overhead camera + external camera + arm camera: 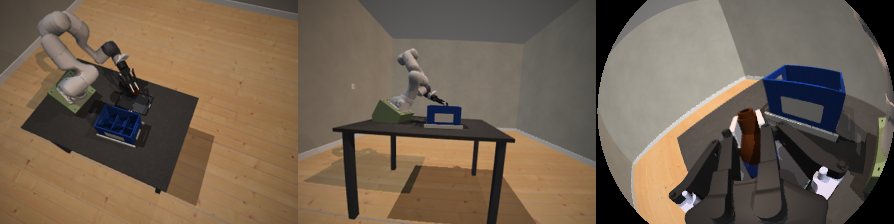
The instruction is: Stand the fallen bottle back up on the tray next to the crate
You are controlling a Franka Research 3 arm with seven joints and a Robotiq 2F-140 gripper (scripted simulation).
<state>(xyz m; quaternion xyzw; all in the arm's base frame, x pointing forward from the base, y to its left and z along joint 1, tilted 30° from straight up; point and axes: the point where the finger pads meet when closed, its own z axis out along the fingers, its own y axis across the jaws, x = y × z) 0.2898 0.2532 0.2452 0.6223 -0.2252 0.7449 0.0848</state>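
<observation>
Now: hand 6 cm above the brown bottle. Round my hand: blue crate 29 cm to the right, 10 cm below, 5 cm ahead; then dark tray 17 cm below, 2 cm to the right.
</observation>
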